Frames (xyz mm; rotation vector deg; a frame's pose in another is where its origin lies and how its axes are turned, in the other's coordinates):
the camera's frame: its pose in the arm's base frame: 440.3 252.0 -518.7 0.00 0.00 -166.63
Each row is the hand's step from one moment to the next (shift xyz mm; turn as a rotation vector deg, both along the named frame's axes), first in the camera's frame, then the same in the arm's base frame.
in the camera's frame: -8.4 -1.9 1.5 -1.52 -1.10 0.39
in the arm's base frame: 7.7 3.8 1.5 1.22 1.42 0.39
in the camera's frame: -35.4 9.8 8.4 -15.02 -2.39 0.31
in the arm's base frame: 36.7 -1.3 8.4 14.06 5.80 0.31
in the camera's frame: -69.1 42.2 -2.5 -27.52 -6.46 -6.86
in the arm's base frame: 77.0 -25.1 -2.5 25.28 12.65 -6.86
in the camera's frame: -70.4 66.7 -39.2 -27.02 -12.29 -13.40
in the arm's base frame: 83.9 -48.6 -39.2 23.45 18.20 -13.40
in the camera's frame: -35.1 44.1 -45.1 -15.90 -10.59 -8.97
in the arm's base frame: 44.3 -34.8 -45.1 13.02 13.98 -8.97
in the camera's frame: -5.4 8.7 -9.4 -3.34 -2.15 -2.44
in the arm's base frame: 7.3 -7.2 -9.4 2.75 2.86 -2.44
